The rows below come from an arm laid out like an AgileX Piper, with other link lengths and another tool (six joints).
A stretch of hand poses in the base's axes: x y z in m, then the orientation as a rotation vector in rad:
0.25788, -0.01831, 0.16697, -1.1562, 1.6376, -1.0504
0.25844, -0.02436, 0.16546, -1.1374, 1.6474, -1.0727
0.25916, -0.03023, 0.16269, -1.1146, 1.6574, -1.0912
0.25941, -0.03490, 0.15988, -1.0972, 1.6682, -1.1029
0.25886, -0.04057, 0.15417, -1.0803, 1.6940, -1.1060
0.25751, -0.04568, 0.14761, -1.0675, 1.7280, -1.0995
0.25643, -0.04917, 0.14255, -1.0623, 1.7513, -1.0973
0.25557, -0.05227, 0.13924, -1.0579, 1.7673, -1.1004
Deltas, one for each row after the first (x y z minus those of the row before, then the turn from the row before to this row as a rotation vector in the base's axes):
0.00056, -0.00605, -0.00151, -0.0047, -0.0074, -0.0235
0.00072, -0.00587, -0.00277, -0.0002, -0.0088, -0.0233
0.00025, -0.00467, -0.00281, 0.0017, -0.0041, -0.0185
-0.00055, -0.00567, -0.00571, 0.0090, 0.0076, -0.0229
-0.00135, -0.00511, -0.00656, 0.0143, 0.0169, -0.0215
-0.00108, -0.00349, -0.00506, 0.0064, 0.0135, -0.0144
-0.00086, -0.00310, -0.00331, 0.0015, 0.0085, -0.0124

